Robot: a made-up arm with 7 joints. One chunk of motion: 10 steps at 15 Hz.
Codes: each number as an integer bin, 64 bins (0 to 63) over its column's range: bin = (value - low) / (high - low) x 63, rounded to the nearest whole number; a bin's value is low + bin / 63 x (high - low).
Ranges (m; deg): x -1.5..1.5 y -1.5..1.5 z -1.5..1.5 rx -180..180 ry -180..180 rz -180..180
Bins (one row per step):
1: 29 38 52 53 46 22
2: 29 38 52 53 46 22
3: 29 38 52 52 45 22
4: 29 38 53 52 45 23
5: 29 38 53 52 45 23
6: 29 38 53 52 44 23
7: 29 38 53 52 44 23
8: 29 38 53 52 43 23
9: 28 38 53 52 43 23
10: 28 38 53 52 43 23
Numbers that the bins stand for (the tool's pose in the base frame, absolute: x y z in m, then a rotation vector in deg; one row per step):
1: -0.1190 0.3095 0.9762 122.86 82.86 -54.29
2: -0.1190 0.3095 0.9762 122.86 82.86 -54.29
3: -0.1190 0.3095 0.9762 117.14 77.14 -54.29
4: -0.1190 0.3095 1.0238 117.14 77.14 -48.57
5: -0.1190 0.3095 1.0238 117.14 77.14 -48.57
6: -0.1190 0.3095 1.0238 117.14 71.43 -48.57
7: -0.1190 0.3095 1.0238 117.14 71.43 -48.57
8: -0.1190 0.3095 1.0238 117.14 65.71 -48.57
9: -0.1667 0.3095 1.0238 117.14 65.71 -48.57
10: -0.1667 0.3095 1.0238 117.14 65.71 -48.57

